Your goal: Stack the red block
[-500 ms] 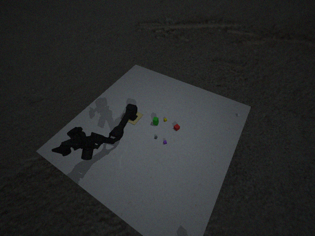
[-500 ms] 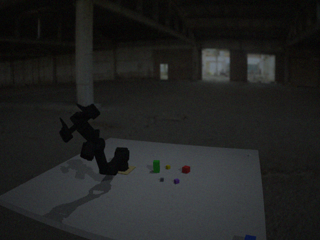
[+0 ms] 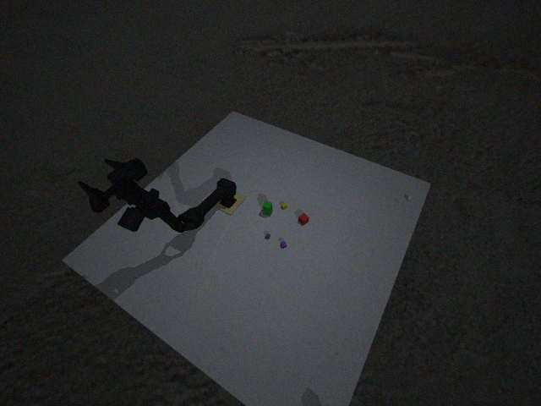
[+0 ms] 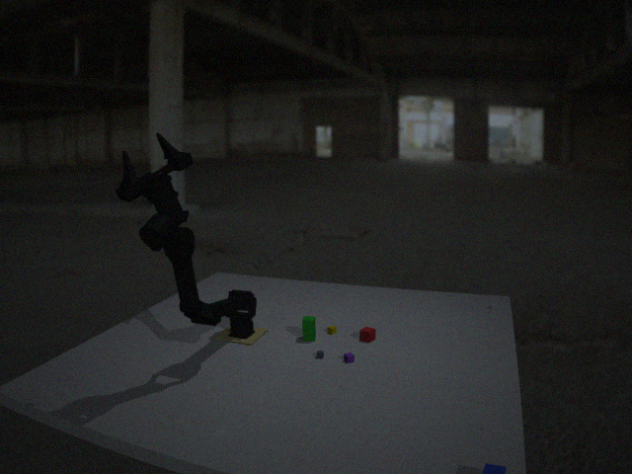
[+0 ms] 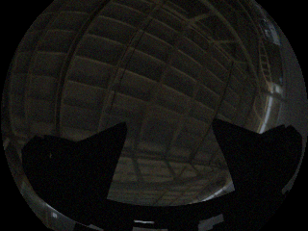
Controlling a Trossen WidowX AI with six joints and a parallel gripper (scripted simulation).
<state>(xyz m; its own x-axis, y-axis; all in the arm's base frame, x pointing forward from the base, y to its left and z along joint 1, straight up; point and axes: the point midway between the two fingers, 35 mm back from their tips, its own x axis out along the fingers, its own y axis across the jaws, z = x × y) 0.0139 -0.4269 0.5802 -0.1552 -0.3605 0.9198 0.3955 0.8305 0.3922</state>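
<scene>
My gripper tip is 60 cm above the red block, 54 cm to the right of it and 37 cm short of it. Round my gripper tip: yellow cube: 61 cm below, 56 cm to the left, 25 cm ahead; purple cube: 61 cm below, 38 cm to the left, 36 cm ahead; dark cube: 61 cm below, 38 cm to the left, 28 cm ahead.
</scene>
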